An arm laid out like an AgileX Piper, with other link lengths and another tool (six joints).
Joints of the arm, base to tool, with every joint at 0 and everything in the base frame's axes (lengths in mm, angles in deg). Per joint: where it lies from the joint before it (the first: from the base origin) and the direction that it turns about. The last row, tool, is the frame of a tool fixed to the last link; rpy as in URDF.
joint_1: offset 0 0 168.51 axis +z
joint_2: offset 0 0 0 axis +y
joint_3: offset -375.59 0 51.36 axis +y
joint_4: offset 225.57 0 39.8 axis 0.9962 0 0.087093
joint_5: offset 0 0 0 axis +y
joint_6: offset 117.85 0 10.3 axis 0.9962 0 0.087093
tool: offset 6.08 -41 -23.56 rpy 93.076 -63.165 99.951
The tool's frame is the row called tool.
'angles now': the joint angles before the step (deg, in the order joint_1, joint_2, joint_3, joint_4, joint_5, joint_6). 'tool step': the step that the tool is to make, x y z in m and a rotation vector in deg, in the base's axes. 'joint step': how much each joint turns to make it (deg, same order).
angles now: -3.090 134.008 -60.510 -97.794 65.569 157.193
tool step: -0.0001 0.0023 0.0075 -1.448 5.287 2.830
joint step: 0.661 -0.459 0.007 -0.049 -0.001 -6.278
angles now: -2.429 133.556 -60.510 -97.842 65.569 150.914
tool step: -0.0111 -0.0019 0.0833 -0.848 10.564 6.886
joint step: -0.004 -11.502 0.011 4.181 -4.328 -24.260
